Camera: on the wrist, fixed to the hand. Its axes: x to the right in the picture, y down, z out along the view.
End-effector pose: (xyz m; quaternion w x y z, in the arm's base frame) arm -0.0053 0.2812 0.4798 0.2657 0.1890 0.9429 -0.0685
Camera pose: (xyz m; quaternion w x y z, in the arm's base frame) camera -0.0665 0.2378 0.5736 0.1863 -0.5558 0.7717 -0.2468
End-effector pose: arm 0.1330 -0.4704 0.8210 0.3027 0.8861 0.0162 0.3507
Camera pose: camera 0.0715 -0.3678 0.8317 0.4655 0.6173 0.6337 -0.0261
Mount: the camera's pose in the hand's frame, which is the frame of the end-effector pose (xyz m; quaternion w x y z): -0.0151 -0.0666 -0.0988 0.6890 -0.0030 -0.0553 -0.7227
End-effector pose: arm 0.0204 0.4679 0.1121 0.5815 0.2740 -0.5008 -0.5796
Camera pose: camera 0.0853 0.4445 0.0138 0.0451 -0.5169 0.1774 0.8362
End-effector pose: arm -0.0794 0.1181 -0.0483 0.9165 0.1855 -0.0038 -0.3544
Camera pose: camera -0.1202 0.1160 -0.1612 0.3757 0.1082 0.0818 -0.9168
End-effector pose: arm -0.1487 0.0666 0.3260 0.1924 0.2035 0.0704 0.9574
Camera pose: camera -0.1545 0.1160 0.2167 0.8289 0.1417 0.1821 0.5095
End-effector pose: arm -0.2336 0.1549 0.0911 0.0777 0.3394 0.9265 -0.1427
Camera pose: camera -0.2702 0.1285 0.2024 0.0027 -0.4438 0.8797 -0.1705
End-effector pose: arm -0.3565 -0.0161 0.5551 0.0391 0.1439 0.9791 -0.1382
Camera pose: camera -0.3652 -0.0536 0.6689 0.0184 0.6162 -0.7768 0.1285
